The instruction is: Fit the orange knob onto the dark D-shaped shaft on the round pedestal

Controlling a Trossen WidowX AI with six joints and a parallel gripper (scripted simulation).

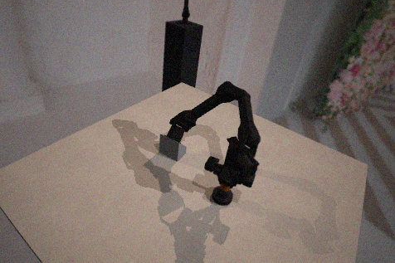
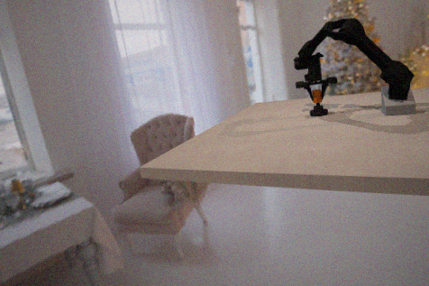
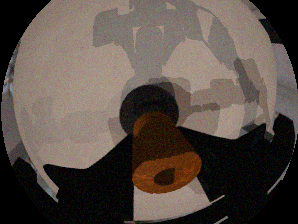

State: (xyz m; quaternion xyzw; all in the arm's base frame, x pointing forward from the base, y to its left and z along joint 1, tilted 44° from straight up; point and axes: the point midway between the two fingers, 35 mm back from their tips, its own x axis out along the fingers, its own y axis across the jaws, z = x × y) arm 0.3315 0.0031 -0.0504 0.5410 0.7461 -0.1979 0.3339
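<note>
Right now the orange knob is 2 cm above my gripper tip. Also, from my gripper tip: dark round pedestal 4 cm below.
</note>
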